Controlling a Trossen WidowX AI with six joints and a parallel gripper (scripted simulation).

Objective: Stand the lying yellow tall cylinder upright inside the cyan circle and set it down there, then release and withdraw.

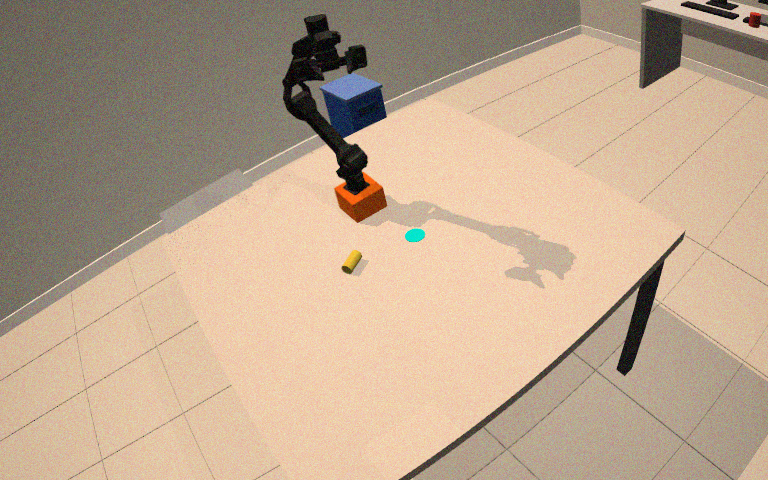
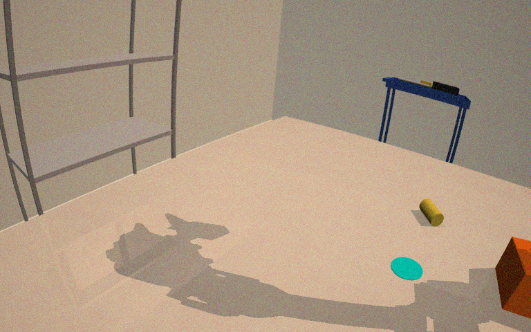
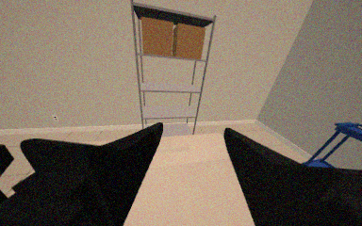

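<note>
Right now my gripper tip is 1 cm past the yellow tall cylinder, 10 cm to the left of it and 54 cm above it. The rest, counted from my gripper tip: cyan circle: 4 cm ahead, 10 cm to the left, 56 cm below.
</note>
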